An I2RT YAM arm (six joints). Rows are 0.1 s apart.
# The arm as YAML. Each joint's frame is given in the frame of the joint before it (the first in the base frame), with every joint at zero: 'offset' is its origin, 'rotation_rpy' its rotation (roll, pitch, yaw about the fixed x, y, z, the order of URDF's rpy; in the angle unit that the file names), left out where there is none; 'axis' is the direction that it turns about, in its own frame. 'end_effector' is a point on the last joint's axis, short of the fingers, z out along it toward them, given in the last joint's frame.
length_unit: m
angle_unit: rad
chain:
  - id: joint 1
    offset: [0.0, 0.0, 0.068]
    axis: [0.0, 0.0, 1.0]
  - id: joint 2
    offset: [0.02, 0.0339, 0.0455]
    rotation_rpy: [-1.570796, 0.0, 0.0]
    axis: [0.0, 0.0, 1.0]
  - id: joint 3
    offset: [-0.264, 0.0, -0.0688]
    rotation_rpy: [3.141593, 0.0, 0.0]
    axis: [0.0, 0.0, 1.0]
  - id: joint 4
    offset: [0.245, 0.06, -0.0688]
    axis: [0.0, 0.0, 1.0]
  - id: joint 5
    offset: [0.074, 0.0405, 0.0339]
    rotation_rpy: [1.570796, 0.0, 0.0]
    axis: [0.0, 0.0, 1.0]
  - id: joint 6
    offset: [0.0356, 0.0, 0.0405]
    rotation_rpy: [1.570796, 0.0, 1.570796]
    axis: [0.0, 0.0, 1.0]
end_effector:
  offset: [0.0, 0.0, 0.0]
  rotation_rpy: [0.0, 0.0, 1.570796]
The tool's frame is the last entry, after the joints.
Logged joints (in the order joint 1, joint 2, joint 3, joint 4, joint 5, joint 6), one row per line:
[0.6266, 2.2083, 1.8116, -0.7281, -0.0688, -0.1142]
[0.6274, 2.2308, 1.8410, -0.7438, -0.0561, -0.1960]
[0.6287, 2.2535, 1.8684, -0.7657, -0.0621, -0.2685]
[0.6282, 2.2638, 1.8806, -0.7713, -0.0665, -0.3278]
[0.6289, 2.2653, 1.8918, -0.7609, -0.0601, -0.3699]
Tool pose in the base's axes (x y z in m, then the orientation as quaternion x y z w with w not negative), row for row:
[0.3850, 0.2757, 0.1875, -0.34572, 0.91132, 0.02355, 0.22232]
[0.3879, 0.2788, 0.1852, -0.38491, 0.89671, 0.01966, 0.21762]
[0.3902, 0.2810, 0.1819, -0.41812, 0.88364, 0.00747, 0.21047]
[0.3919, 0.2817, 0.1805, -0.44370, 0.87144, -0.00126, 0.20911]
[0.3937, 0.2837, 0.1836, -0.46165, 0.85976, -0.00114, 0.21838]
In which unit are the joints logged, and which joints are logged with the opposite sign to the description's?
The joints are logged in radians. Opposite sign: joint 5.
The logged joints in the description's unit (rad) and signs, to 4 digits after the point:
[0.6266, 2.2083, 1.8116, -0.7281, 0.0688, -0.1142]
[0.6274, 2.2308, 1.8410, -0.7438, 0.0561, -0.1960]
[0.6287, 2.2535, 1.8684, -0.7657, 0.0621, -0.2685]
[0.6282, 2.2638, 1.8806, -0.7713, 0.0665, -0.3278]
[0.6289, 2.2653, 1.8918, -0.7609, 0.0601, -0.3699]

